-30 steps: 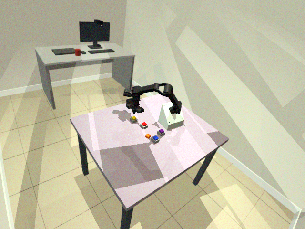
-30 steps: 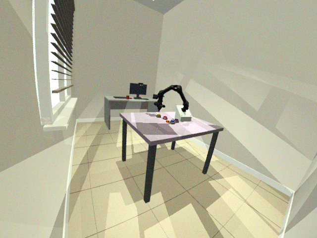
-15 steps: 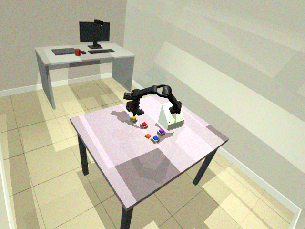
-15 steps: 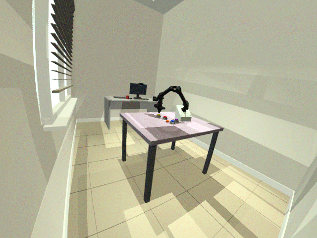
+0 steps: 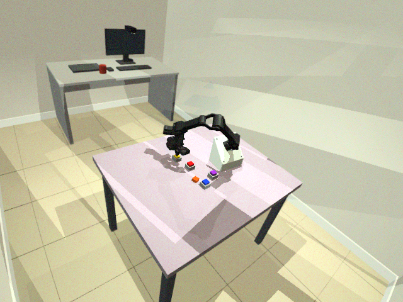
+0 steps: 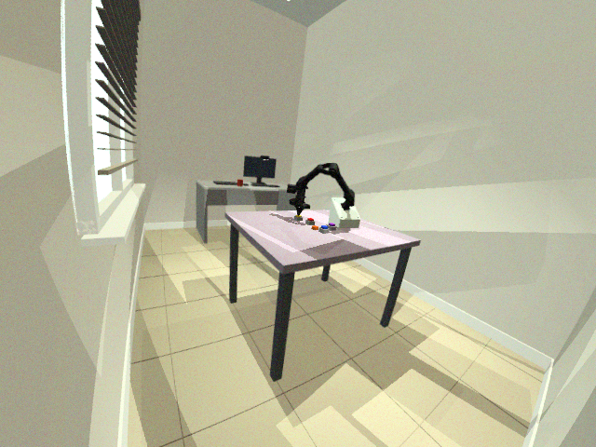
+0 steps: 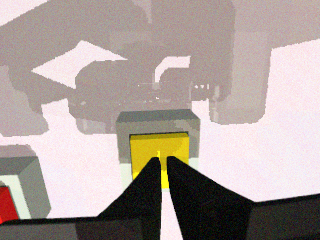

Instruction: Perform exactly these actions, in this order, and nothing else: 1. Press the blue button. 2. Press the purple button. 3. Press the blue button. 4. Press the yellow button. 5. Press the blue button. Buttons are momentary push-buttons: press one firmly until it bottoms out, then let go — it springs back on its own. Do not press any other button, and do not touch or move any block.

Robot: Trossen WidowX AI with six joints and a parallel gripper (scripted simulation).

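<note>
Now: the yellow button 10 mm below my gripper tip. From my gripper tip the other things lie so: red button 110 mm to the left, 30 mm behind; then orange block 230 mm to the left, 20 mm below, 20 mm ahead; then purple button 260 mm to the left, 100 mm behind.
</note>
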